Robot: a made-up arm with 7 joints.
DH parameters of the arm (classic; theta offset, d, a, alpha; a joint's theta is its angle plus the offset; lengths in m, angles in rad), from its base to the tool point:
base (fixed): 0 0.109 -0.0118 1.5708
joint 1: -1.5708 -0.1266 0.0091 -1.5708
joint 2: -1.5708 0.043 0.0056 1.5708
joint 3: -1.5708 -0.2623 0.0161 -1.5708
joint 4: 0 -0.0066 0.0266 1.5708
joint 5: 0 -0.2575 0.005 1.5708
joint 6: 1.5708 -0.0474 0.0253 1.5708
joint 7: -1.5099 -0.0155 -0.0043 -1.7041
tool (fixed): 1.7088 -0.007 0 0
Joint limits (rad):
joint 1: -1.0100..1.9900
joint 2: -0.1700..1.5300
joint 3: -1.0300..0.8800
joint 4: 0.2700..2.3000
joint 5: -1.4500..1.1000
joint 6: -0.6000..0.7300
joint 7: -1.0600..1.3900
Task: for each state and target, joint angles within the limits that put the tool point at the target. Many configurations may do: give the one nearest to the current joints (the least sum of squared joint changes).
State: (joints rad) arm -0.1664 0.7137 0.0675 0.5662 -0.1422 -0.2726 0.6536
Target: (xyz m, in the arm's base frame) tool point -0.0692 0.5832 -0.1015
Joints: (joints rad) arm -0.6059 1.2663 -0.0922 0.3274 -0.0528 -0.4015 0.6580
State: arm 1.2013 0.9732 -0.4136 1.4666 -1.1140 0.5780 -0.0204
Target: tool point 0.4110 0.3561 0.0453
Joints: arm 0.9490 0.8328 -0.5067 1.1457 -1.1505 0.6166 -0.0016
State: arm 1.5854 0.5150 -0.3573 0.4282 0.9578 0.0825 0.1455
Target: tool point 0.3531 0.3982 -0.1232
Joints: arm 0.7761 0.6656 -0.3930 0.2700 0.8946 0.1766 0.1534
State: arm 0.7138 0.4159 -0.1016 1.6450 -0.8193 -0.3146 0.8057
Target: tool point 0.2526 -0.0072 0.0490
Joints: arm 0.5310 0.0784 -0.5708 2.2033 -0.6618 -0.2553 0.8051
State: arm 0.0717 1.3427 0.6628 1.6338 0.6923 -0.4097 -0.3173
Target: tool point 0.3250 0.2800 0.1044
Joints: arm 0.6652 0.6837 0.1103 1.6180 0.6138 -0.4320 -0.2844
